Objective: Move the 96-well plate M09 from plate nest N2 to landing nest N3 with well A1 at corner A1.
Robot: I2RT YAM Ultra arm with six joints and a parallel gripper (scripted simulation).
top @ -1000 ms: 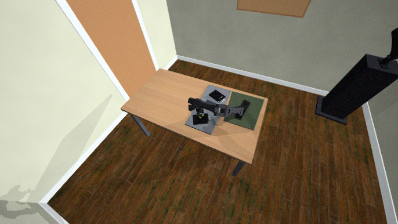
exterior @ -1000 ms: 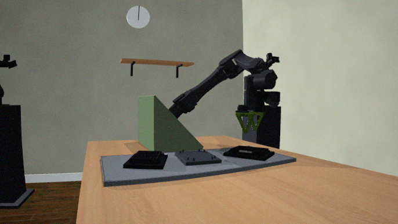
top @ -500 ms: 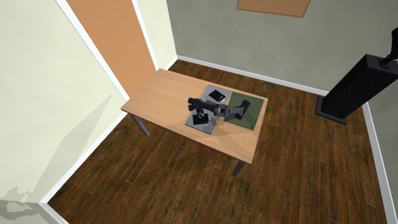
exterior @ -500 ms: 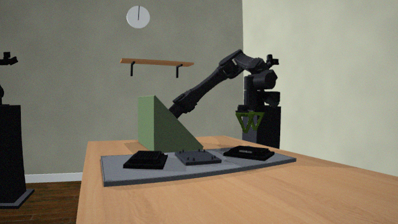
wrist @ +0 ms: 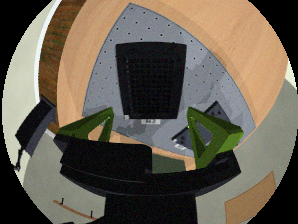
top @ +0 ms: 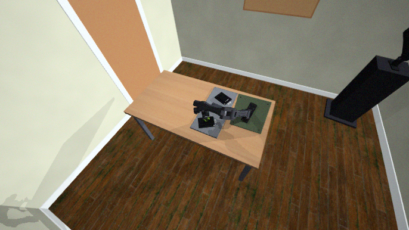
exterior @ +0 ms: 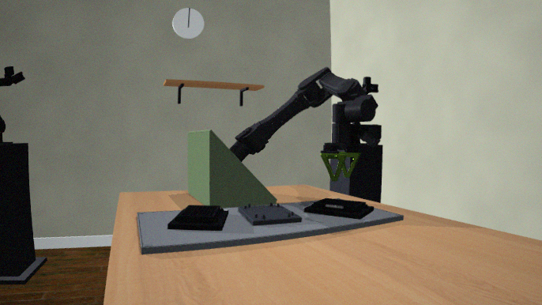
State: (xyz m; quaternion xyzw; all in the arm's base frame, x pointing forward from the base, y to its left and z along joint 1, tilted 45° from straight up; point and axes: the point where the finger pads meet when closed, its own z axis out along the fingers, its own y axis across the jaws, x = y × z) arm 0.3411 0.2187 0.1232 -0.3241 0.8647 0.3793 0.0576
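My gripper is now 90 mm above the dark nest. The rest, counted from my hand: grey nest: 210 mm to the right, 90 mm below, 10 mm behind.
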